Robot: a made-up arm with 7 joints.
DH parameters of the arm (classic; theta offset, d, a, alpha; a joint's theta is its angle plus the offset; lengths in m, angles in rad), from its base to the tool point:
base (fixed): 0 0 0 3.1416
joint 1: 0 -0.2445 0 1.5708
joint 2: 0 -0.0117 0 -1.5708
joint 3: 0 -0.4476 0 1.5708
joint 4: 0 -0.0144 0 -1.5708
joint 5: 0 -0.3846 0 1.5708
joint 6: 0 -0.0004 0 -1.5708
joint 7: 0 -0.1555 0 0
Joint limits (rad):
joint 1: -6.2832..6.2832
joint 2: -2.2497..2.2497
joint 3: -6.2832..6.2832
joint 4: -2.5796..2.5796
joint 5: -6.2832..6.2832
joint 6: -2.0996..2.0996
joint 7: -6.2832..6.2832
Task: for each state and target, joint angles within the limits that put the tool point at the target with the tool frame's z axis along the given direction. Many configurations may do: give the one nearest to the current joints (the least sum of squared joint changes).
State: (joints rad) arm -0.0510 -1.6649 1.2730 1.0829 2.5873 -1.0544 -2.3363
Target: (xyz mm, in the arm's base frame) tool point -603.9 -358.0 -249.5 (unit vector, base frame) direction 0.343 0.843 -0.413
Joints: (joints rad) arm -0.1337 -2.2497 1.9611 0.4213 2.0234 -1.2774 -2.3363
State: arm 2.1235 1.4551 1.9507 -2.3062 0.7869 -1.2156 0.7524
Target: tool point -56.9 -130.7 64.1 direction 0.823 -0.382 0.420
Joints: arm 1.9739 1.3832 2.3882 -2.5747 1.2333 -1.6548 0.7524
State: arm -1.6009 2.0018 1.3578 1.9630 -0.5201 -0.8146 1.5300
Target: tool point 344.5 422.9 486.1 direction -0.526 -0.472 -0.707
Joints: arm -1.7754 1.6147 1.9558 2.0131 -0.5938 -0.9042 1.5300
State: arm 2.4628 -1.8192 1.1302 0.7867 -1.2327 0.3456 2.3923
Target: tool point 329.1 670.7 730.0 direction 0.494 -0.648 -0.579
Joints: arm 2.5020 -1.0304 1.5154 0.5546 -0.6806 0.8099 2.3923
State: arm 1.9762 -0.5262 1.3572 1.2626 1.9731 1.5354 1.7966
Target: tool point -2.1 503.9 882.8 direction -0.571 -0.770 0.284
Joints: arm 2.0310 -0.4640 1.3726 0.6826 1.9663 1.6659 1.7966
